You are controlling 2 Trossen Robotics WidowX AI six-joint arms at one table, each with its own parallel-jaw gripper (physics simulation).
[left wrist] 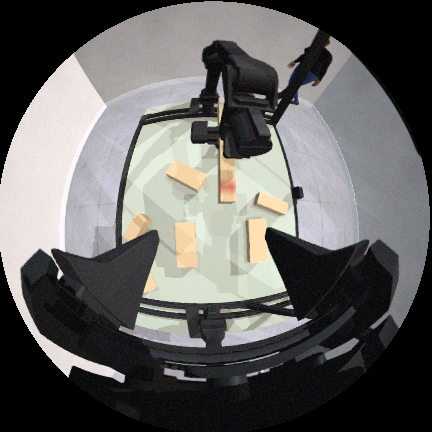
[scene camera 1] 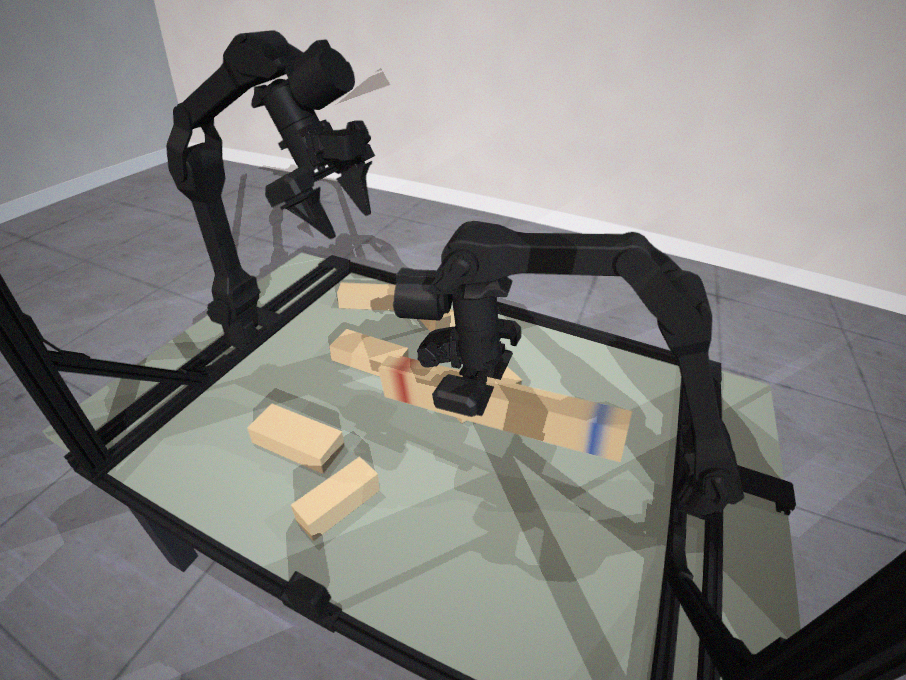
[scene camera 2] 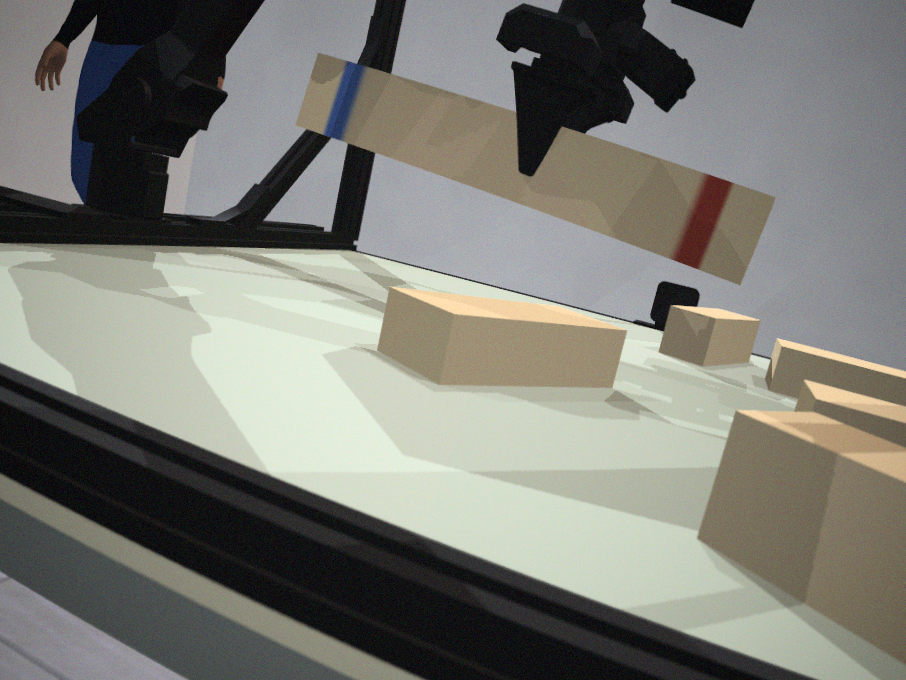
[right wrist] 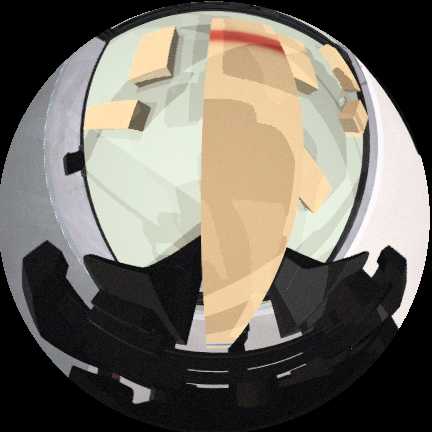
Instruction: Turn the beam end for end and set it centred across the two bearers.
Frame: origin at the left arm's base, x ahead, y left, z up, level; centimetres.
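Seen in the pictures: left gripper, between the fingertips: [left wrist: 212, 234] [scene camera 1: 351, 226]; right gripper, between the fingertips: [scene camera 1: 484, 405] [scene camera 2: 532, 178] [right wrist: 231, 239]; left arm's base, origin of its link: [left wrist: 211, 312] [scene camera 1: 241, 336]; right arm's base, origin of its link: [left wrist: 207, 110] [scene camera 1: 698, 500] [scene camera 2: 121, 216].
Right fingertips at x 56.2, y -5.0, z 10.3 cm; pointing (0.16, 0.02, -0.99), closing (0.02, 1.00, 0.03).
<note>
Pixels of each thing's middle, then the offset from my right fingertips to it.
- beam, middle of its body: [scene camera 2: 515, 158] [right wrist: 230, 266] [scene camera 1: 495, 403] [left wrist: 224, 141] dz +1.2, dx +1.7, dy -0.1 cm
- loose block, middle of its body: [scene camera 2: 507, 339] [right wrist: 299, 174] [left wrist: 185, 175] dz -10.3, dx -4.5, dy +13.0 cm
The beam [scene camera 1: 512, 409] [scene camera 2: 439, 124] [left wrist: 227, 172] [right wrist: 250, 150] is long and pale, with a red band at one end and a blue band at the other. In scene camera 1 its red end points left and its blue end right. My right gripper [scene camera 2: 528, 164] [right wrist: 231, 239] is shut on its middle, holding it above the table. The two bearers are parallel blocks, a near one [scene camera 1: 292, 431] [left wrist: 257, 240] [right wrist: 154, 55] and a far one [scene camera 1: 358, 349] [left wrist: 186, 244] [right wrist: 304, 67]. In the left wrist view the red end lies beyond them. My left gripper [scene camera 1: 351, 224] [left wrist: 212, 234] is open, empty and high above the table.
A loose block [scene camera 2: 526, 347] [left wrist: 186, 176] [right wrist: 316, 182] lies beside and below the beam. Another block [scene camera 1: 335, 497] [left wrist: 271, 203] [right wrist: 112, 115] lies near the near bearer. Two more blocks [left wrist: 137, 226] [left wrist: 150, 283] lie past the far bearer. A black frame [scene camera 1: 219, 552] edges the table.
</note>
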